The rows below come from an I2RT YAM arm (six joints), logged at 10 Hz.
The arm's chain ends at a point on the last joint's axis. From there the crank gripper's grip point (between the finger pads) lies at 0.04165 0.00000 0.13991 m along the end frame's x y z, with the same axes.
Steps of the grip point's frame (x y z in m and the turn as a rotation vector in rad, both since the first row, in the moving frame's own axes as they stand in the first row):
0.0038 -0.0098 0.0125 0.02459 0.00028 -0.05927
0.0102 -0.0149 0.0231 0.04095 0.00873 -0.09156
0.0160 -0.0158 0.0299 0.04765 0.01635 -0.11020
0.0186 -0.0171 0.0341 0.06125 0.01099 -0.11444
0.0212 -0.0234 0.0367 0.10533 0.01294 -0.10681
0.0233 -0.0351 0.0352 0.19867 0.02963 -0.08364
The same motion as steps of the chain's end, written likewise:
0.0039 -0.0039 0.0126 0.02459 0.00028 -0.05927
0.0094 -0.0053 0.0237 0.04095 0.00873 -0.09156
0.0143 -0.0045 0.0309 0.04765 0.01635 -0.11020
0.0178 -0.0037 0.0350 0.06125 0.01099 -0.11444
0.0204 -0.0042 0.0383 0.10533 0.01294 -0.10681
0.0205 -0.0040 0.0396 0.19867 0.02963 -0.08364

